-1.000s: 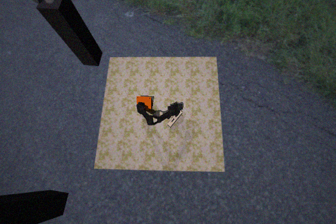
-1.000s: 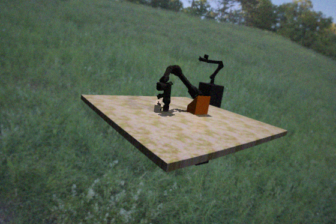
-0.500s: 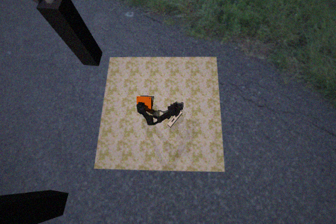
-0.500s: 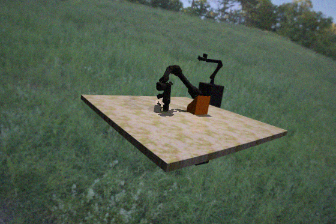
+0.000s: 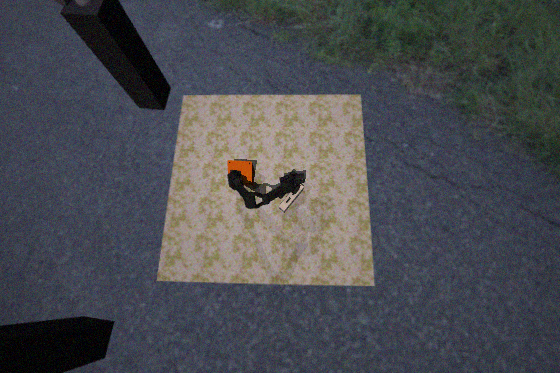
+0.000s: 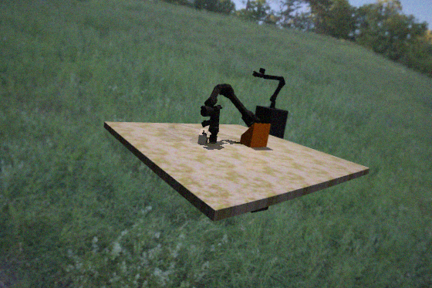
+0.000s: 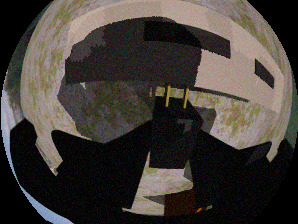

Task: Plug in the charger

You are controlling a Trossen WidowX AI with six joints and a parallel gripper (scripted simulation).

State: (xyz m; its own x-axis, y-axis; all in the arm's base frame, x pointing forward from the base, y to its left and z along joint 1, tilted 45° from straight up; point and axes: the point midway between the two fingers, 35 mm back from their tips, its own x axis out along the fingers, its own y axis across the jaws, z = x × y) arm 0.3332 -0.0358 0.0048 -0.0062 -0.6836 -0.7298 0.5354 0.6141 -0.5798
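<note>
Right now the dark charger is 10 mm ahead of my gripper tip, 10 mm to the right of it and 10 mm above it.
</note>
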